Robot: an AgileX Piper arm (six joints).
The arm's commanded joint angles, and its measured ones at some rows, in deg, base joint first. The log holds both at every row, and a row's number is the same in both.
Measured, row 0:
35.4, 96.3, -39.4, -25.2, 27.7, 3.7
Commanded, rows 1 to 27:
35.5, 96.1, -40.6, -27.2, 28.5, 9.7
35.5, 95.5, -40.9, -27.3, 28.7, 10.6
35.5, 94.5, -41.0, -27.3, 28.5, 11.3
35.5, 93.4, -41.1, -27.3, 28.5, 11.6
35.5, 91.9, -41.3, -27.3, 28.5, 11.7
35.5, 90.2, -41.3, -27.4, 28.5, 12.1
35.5, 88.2, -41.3, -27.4, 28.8, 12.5
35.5, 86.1, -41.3, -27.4, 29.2, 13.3
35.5, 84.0, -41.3, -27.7, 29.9, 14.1
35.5, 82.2, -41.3, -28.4, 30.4, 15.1
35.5, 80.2, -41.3, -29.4, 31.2, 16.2
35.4, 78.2, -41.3, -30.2, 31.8, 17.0
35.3, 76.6, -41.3, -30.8, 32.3, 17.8
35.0, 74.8, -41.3, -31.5, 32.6, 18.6
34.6, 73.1, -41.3, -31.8, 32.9, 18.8
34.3, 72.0, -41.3, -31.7, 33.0, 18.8
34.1, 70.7, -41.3, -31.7, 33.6, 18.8
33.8, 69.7, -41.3, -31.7, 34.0, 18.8
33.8, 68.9, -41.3, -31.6, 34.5, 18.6
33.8, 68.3, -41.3, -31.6, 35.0, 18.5
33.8, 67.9, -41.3, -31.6, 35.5, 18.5
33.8, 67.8, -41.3, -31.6, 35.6, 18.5
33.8, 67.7, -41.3, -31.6, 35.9, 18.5
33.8, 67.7, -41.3, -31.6, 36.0, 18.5
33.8, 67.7, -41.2, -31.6, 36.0, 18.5
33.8, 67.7, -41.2, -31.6, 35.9, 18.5
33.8, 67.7, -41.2, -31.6, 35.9, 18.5
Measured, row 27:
34.2, 68.2, -41.0, -31.2, 35.4, 18.4
